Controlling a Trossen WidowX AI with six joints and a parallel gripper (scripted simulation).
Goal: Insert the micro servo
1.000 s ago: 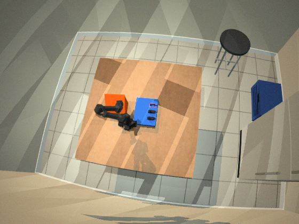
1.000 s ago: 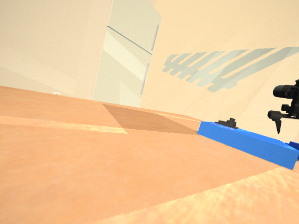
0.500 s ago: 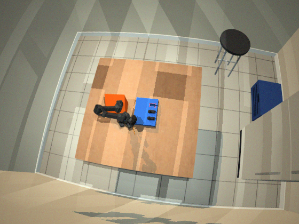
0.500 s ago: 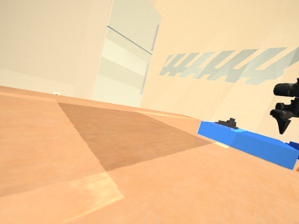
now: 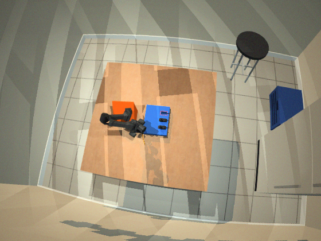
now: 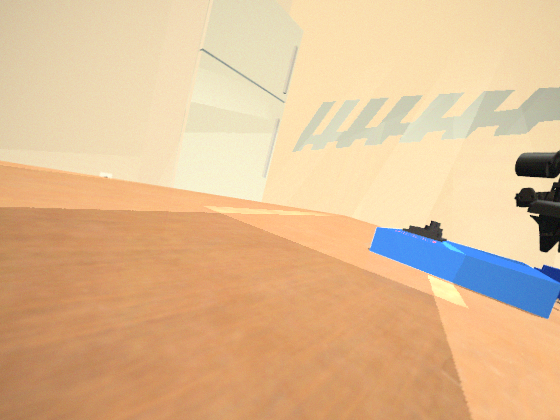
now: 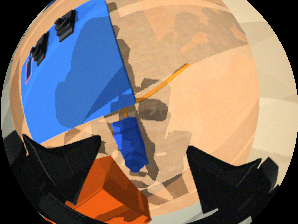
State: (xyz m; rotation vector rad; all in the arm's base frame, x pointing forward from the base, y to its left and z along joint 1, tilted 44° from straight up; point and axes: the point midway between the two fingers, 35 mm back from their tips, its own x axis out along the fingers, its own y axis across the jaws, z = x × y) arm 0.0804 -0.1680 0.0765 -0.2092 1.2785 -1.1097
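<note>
Right now my gripper tip is 13 cm to the right of the blue deck, 13 cm short of it and 6 cm above it.
</note>
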